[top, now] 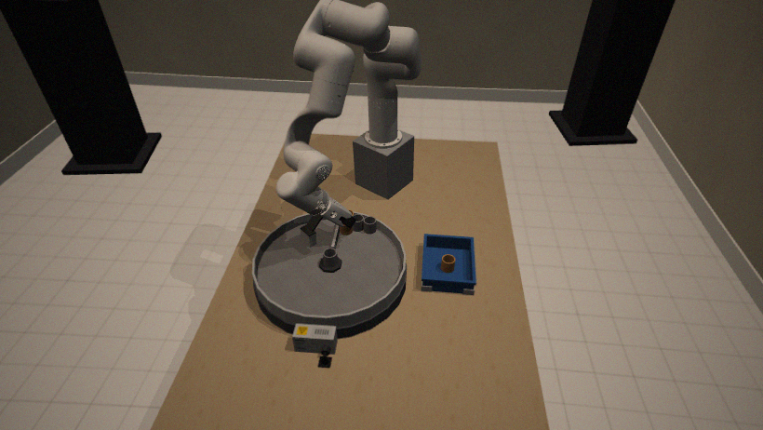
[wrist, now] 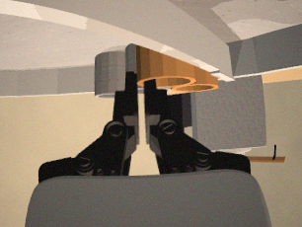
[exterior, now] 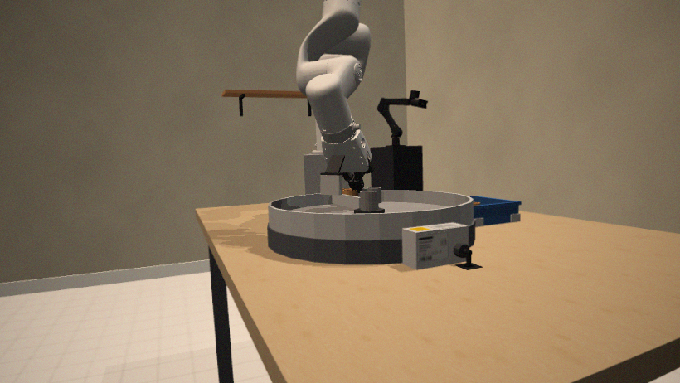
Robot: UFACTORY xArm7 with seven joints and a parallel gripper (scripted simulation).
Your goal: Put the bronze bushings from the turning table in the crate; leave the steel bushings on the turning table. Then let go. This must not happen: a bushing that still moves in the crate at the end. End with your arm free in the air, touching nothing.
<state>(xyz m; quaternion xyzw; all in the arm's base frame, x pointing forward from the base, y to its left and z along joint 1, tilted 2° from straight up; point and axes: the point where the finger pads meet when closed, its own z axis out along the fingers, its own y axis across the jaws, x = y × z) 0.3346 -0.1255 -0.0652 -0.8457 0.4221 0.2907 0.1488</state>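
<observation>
Right now the blue crate is 29 cm to the left of my hand, 11 cm ahead of it and 8 cm below it. From my hand the other things lie so: grey turning table 13 cm ahead, 6 cm below, 5 cm to the right.
</observation>
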